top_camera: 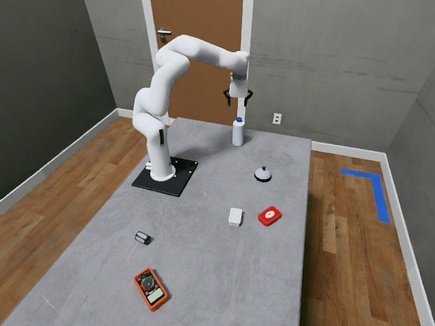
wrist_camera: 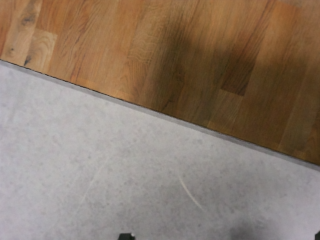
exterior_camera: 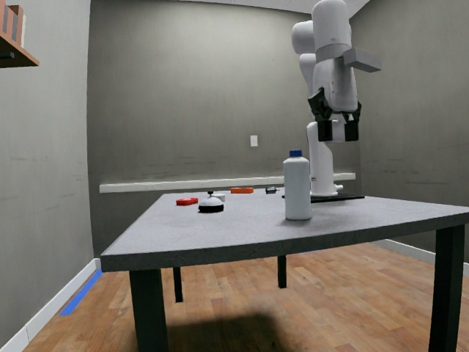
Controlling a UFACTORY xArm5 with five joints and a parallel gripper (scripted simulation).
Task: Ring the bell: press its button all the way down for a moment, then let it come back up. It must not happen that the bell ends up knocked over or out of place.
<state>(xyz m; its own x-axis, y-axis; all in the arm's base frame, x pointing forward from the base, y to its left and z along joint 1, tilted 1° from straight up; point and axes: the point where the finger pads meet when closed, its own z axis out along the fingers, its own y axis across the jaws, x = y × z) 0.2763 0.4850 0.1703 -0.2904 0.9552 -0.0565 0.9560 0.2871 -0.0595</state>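
Right now my hand is 22 cm short of the button, 37 cm to the left of it and 13 cm above it. From my hand the other things lie so: red box 29 cm ahead, 63 cm to the right, 17 cm below; white box 14 cm ahead, 66 cm to the right, 17 cm below; bell 22 cm ahead, 37 cm to the right, 15 cm below.
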